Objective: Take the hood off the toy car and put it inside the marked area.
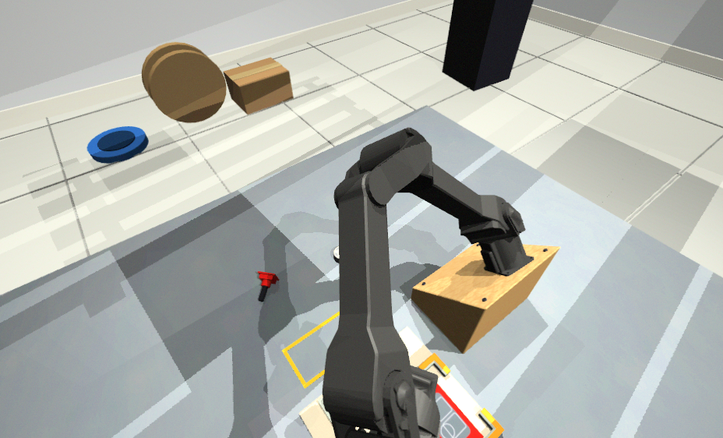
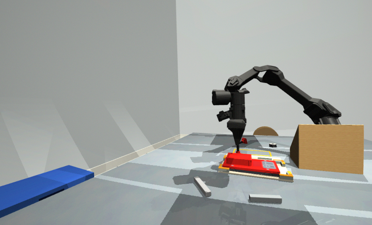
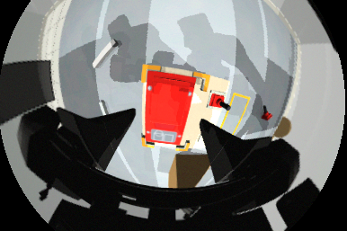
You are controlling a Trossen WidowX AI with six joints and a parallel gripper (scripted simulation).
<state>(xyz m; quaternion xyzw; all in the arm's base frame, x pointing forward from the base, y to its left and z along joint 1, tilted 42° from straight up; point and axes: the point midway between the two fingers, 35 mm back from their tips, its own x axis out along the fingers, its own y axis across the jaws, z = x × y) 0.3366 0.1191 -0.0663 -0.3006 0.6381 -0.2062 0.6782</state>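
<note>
Now: the hood 60 mm below my gripper tip.
</note>
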